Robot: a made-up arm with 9 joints. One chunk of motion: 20 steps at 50 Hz.
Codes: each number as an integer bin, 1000 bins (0 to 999) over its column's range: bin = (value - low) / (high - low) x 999, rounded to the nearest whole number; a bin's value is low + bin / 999 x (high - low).
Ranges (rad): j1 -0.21..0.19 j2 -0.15..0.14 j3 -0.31..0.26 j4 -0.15..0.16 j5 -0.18..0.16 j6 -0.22..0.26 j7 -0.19..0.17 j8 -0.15..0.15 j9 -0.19..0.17
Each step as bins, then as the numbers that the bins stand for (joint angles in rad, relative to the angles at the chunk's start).
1 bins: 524 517 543 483 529 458 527 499 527
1 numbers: -0.0002 0.0001 -0.0002 -0.0001 0.0000 0.0001 -0.0001 -0.0002 -0.0001
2 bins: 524 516 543 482 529 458 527 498 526
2 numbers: -0.0002 -0.0002 -0.0002 -0.0004 0.0000 0.0001 -0.0001 -0.0005 -0.0005
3 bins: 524 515 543 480 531 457 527 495 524
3 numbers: -0.0002 -0.0005 -0.0002 -0.0011 0.0007 -0.0004 -0.0001 -0.0014 -0.0012
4 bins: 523 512 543 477 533 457 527 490 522
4 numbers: -0.0006 -0.0014 -0.0002 -0.0020 0.0014 -0.0004 -0.0001 -0.0029 -0.0019
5 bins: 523 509 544 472 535 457 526 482 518
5 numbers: -0.0006 -0.0022 0.0004 -0.0035 0.0021 -0.0004 -0.0005 -0.0053 -0.0033
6 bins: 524 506 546 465 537 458 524 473 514
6 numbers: -0.0002 -0.0031 0.0015 -0.0057 0.0028 0.0001 -0.0012 -0.0080 -0.0048
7 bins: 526 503 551 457 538 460 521 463 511
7 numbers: 0.0006 -0.0040 0.0044 -0.0082 0.0031 0.0010 -0.0023 -0.0110 -0.0059
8 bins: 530 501 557 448 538 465 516 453 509
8 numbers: 0.0022 -0.0046 0.0078 -0.0110 0.0031 0.0034 -0.0041 -0.0140 -0.0066
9 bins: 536 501 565 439 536 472 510 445 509
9 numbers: 0.0046 -0.0046 0.0124 -0.0138 0.0024 0.0068 -0.0062 -0.0164 -0.0066
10 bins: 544 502 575 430 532 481 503 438 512
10 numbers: 0.0078 -0.0043 0.0181 -0.0166 0.0011 0.0111 -0.0087 -0.0185 -0.0055
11 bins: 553 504 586 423 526 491 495 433 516
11 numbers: 0.0114 -0.0037 0.0244 -0.0187 -0.0010 0.0159 -0.0116 -0.0200 -0.0041
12 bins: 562 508 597 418 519 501 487 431 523
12 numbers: 0.0150 -0.0025 0.0306 -0.0203 -0.0034 0.0207 -0.0145 -0.0206 -0.0015
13 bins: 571 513 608 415 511 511 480 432 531
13 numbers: 0.0186 -0.0011 0.0369 -0.0212 -0.0061 0.0255 -0.0170 -0.0203 0.0014
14 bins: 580 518 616 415 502 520 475 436 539
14 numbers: 0.0222 0.0004 0.0415 -0.0212 -0.0091 0.0298 -0.0188 -0.0191 0.0042
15 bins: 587 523 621 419 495 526 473 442 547
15 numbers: 0.0250 0.0018 0.0443 -0.0200 -0.0115 0.0327 -0.0195 -0.0173 0.0071
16 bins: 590 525 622 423 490 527 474 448 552
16 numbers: 0.0262 0.0024 0.0449 -0.0187 -0.0132 0.0332 -0.0192 -0.0155 0.0089
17 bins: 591 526 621 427 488 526 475 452 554
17 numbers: 0.0266 0.0027 0.0443 -0.0175 -0.0139 0.0327 -0.0188 -0.0143 0.0096
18 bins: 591 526 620 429 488 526 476 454 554
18 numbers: 0.0266 0.0027 0.0438 -0.0169 -0.0139 0.0327 -0.0185 -0.0137 0.0096
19 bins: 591 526 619 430 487 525 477 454 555
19 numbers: 0.0266 0.0027 0.0432 -0.0166 -0.0143 0.0323 -0.0181 -0.0137 0.0100
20 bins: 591 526 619 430 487 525 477 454 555
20 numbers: 0.0266 0.0027 0.0432 -0.0166 -0.0143 0.0323 -0.0181 -0.0137 0.0100
